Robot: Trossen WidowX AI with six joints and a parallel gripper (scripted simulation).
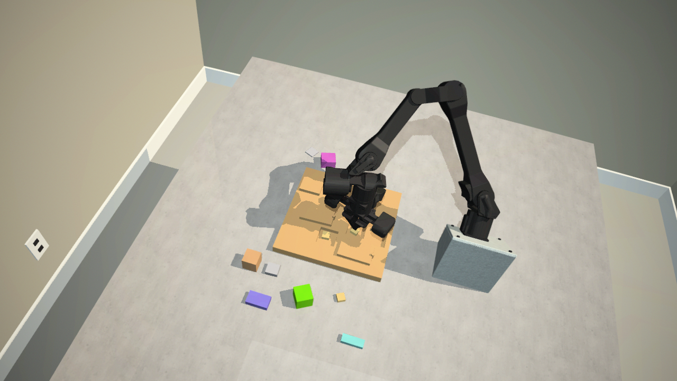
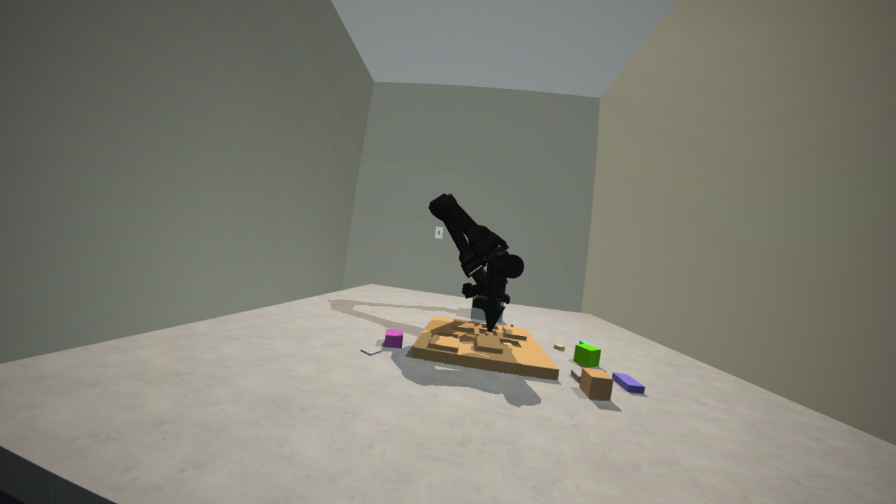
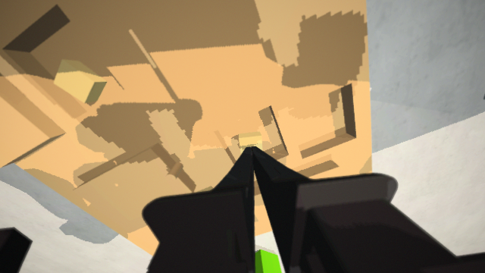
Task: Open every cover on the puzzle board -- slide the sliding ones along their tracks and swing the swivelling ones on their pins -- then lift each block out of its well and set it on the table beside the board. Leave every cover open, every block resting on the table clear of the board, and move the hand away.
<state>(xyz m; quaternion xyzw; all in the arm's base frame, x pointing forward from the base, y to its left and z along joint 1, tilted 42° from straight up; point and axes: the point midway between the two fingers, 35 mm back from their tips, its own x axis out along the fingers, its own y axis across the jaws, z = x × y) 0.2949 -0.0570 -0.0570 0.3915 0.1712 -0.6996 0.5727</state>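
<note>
My gripper tip is now 300 mm to the right of the cyan block, 60 mm past it and 20 mm above it. Round my gripper tip: magenta block (230 mm to the right, 130 mm ahead, 10 mm below); grey block (180 mm ahead, 170 mm to the left, 20 mm below); green block (230 mm to the left, 80 mm ahead, 10 mm below).
</note>
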